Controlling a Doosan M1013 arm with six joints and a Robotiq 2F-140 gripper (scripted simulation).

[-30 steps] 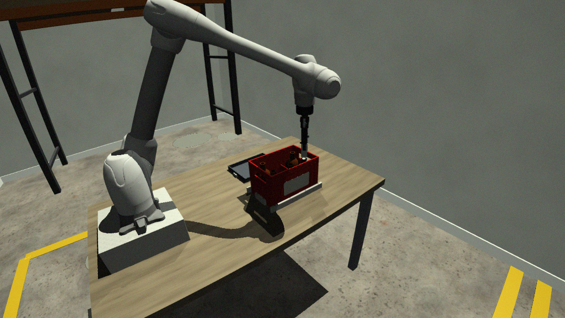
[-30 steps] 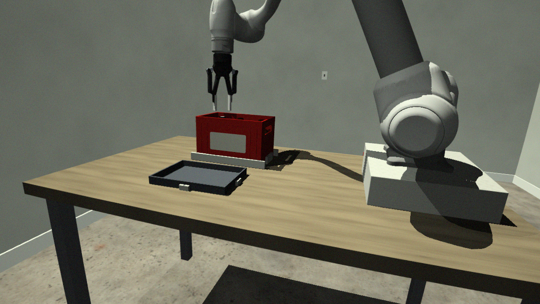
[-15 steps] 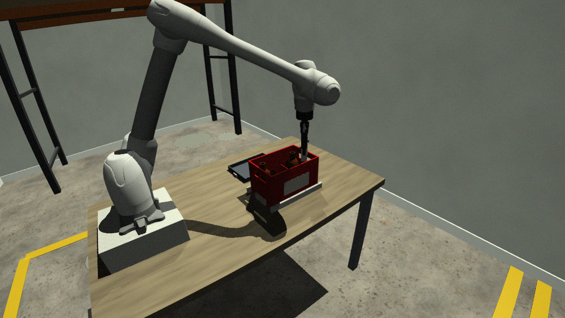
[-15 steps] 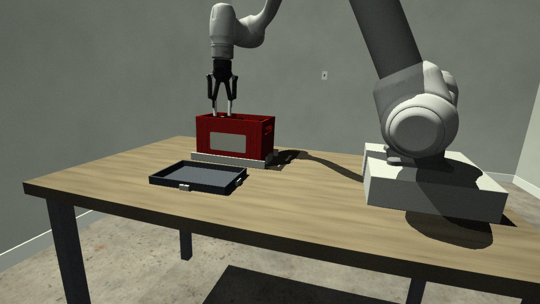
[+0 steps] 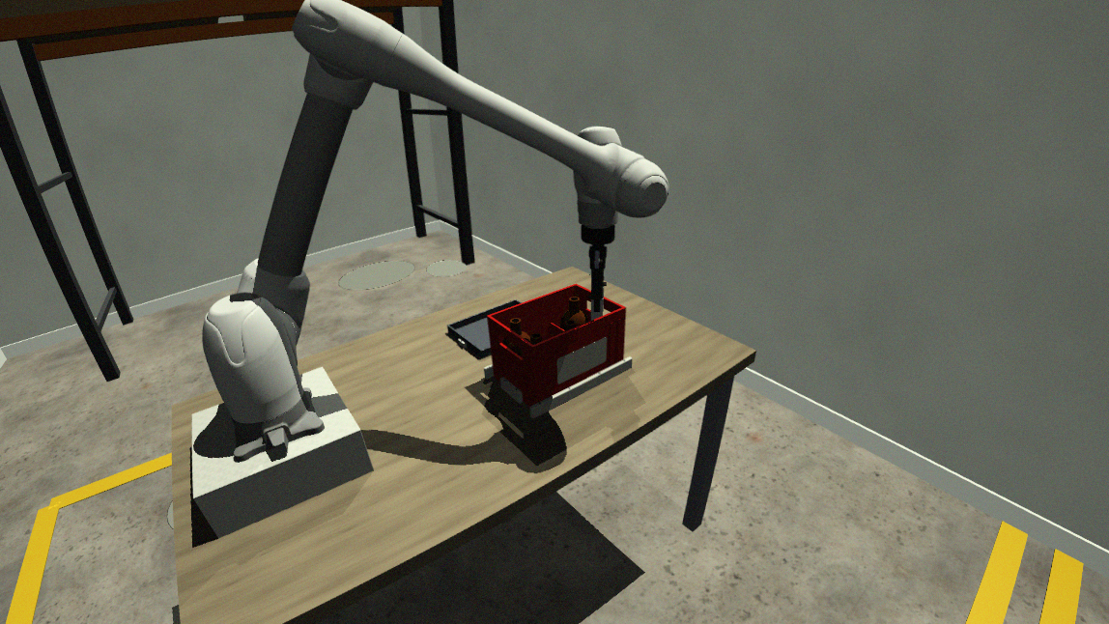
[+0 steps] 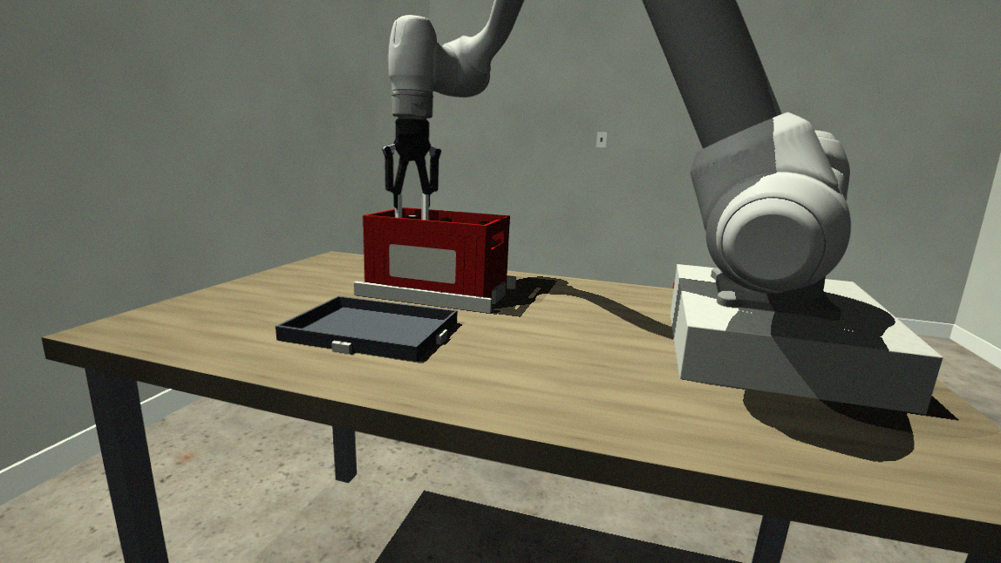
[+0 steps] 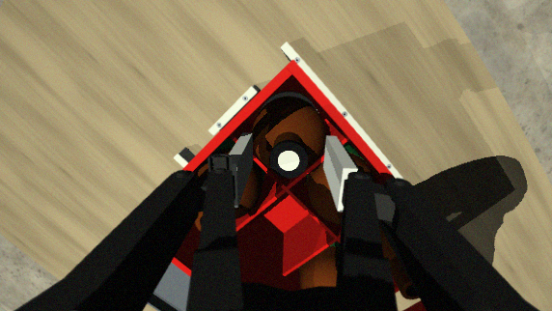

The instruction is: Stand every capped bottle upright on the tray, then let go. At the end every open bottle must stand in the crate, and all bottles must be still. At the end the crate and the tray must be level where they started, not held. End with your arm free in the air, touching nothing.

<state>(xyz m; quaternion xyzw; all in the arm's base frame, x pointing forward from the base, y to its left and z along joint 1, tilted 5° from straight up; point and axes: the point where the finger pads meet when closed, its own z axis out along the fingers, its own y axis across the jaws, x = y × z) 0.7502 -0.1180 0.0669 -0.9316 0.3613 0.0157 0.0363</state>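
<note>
Now: hand 90 mm above the brown capped bottle. The rest, counted from my hand: red crate (90 mm behind, 40 mm to the left, 90 mm below); then dark tray (100 mm behind, 320 mm to the left, 170 mm below).
</note>
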